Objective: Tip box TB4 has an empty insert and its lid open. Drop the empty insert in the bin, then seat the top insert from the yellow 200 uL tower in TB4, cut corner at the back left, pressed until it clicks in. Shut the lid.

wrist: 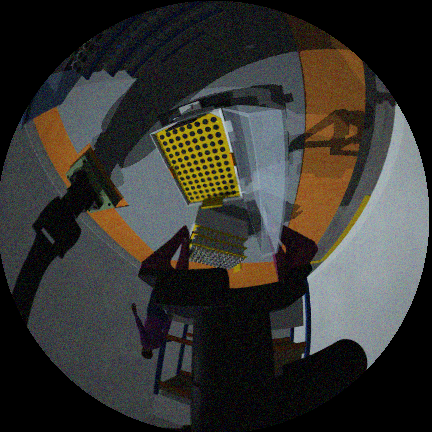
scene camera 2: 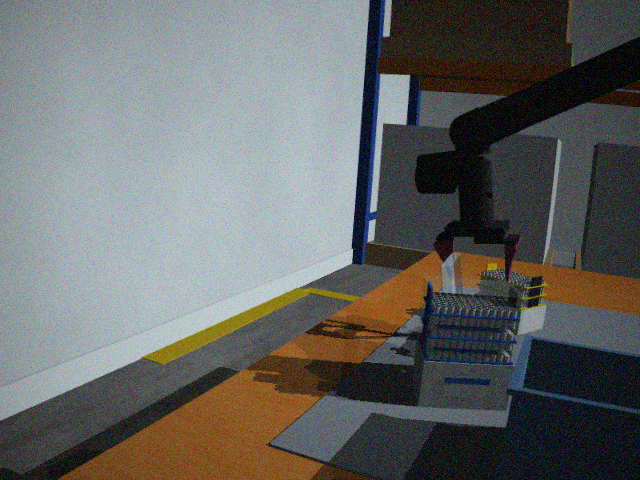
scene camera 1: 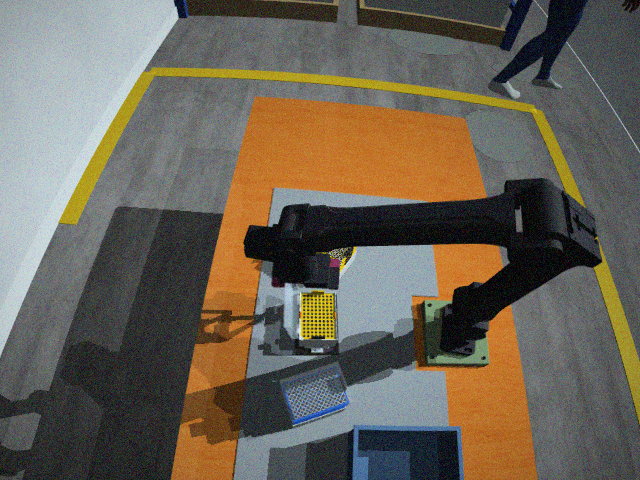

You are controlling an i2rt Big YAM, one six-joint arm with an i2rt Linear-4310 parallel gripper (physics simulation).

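Tip box TB4 holds the empty yellow insert, whose holes show dark. Its clear lid stands open on the left side in scene camera 1. The box body is hidden behind the blue tower in scene camera 2. The yellow tower of stacked inserts stands behind the box, partly hidden by the arm in scene camera 1. My gripper is open and empty, above the area behind the box. One finger is close to the lid's upper edge; contact cannot be told.
A blue tower stands in front of the box. The blue bin is at the front right. The arm's green base plate is to the right. A person stands beyond the table.
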